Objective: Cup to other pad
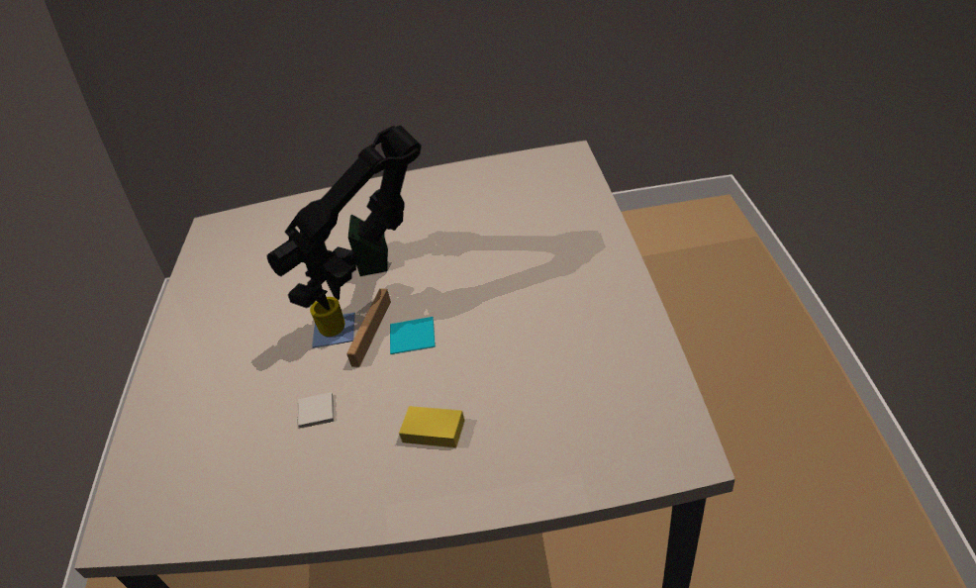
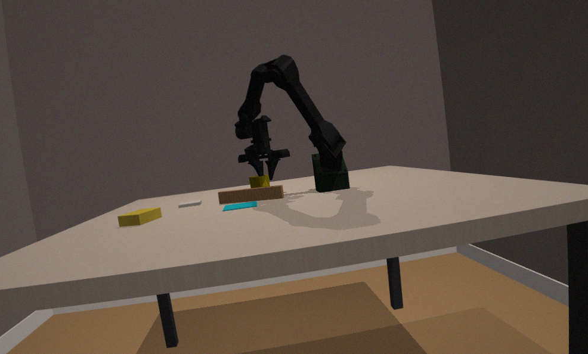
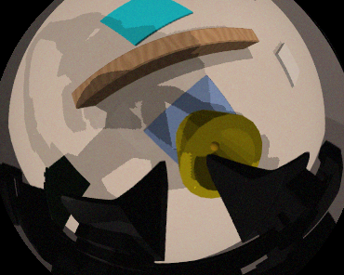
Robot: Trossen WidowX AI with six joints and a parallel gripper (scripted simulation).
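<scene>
Now: gripper tip 2 cm short of the yellow cup, 2 cm above it and 1 cm to the left of it. Round my gripper tip: cyan pad: 18 cm to the left, 9 cm ahead, 6 cm below; wooden bar: 8 cm to the left, 6 cm ahead, 4 cm below; marble: 4 cm below, 3 cm to the right, 3 cm ahead.
</scene>
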